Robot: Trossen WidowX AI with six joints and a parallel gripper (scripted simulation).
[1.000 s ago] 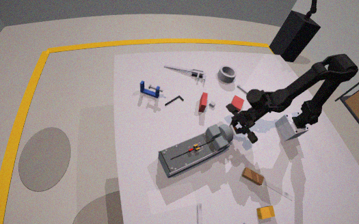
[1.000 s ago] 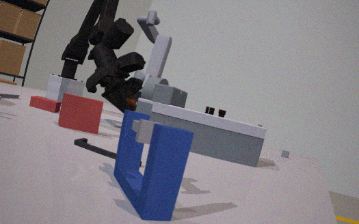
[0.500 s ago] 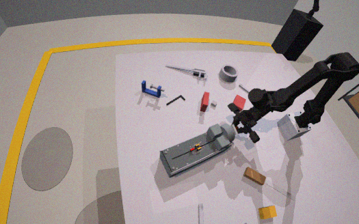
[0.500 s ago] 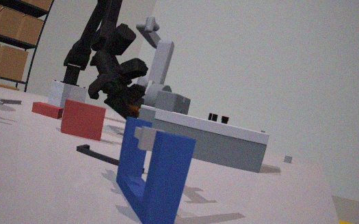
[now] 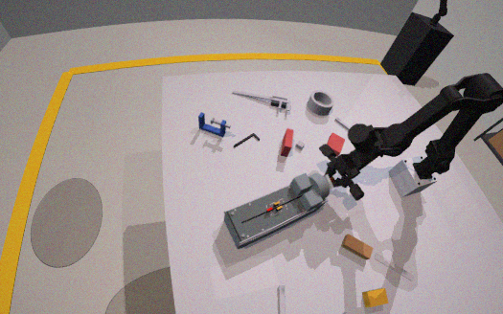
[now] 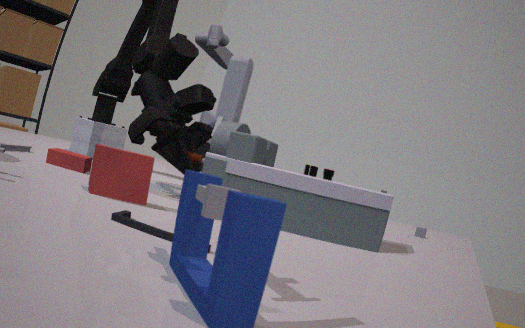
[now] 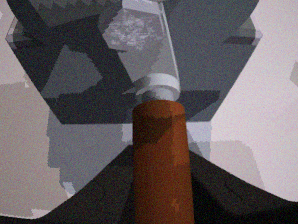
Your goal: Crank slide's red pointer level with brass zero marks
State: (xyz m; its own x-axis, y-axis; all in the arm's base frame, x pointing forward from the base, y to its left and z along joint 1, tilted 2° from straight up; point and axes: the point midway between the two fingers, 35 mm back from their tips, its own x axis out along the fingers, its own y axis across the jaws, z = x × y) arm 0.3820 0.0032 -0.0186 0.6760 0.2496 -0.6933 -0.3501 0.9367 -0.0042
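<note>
Now: gripper tip 2 cm past the crank handle, 1 cm to the left of it and 3 cm below it. Round my gripper tip: tan block: 8 cm behind, 19 cm to the left, 2 cm below; then red pointer: 18 cm ahead, 7 cm to the left, 5 cm above; then black hex key: 18 cm ahead, 21 cm to the right, 3 cm below.
</note>
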